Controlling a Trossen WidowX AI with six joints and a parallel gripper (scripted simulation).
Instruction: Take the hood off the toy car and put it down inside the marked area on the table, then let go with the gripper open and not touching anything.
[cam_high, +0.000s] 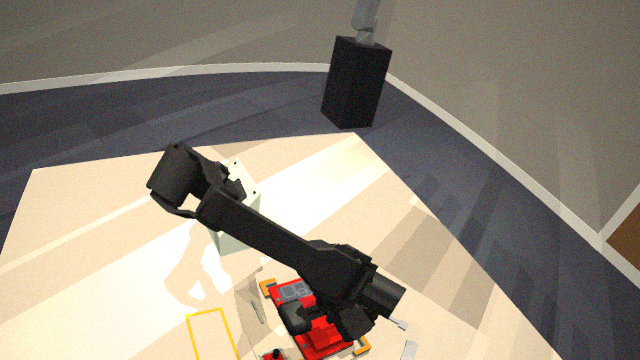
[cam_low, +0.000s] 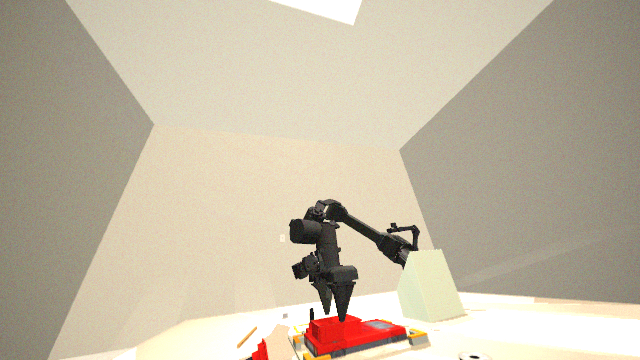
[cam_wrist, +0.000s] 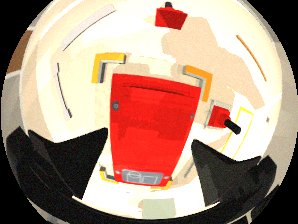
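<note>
The red hood lies 10 mm below my gripper tip. Also, from my gripper tip: grey strip: 150 mm ahead, 140 mm to the left, 50 mm below; wheel: 200 mm to the left, 140 mm behind, 40 mm below; thin wooden rod: 230 mm to the right, 180 mm ahead, 50 mm below.
</note>
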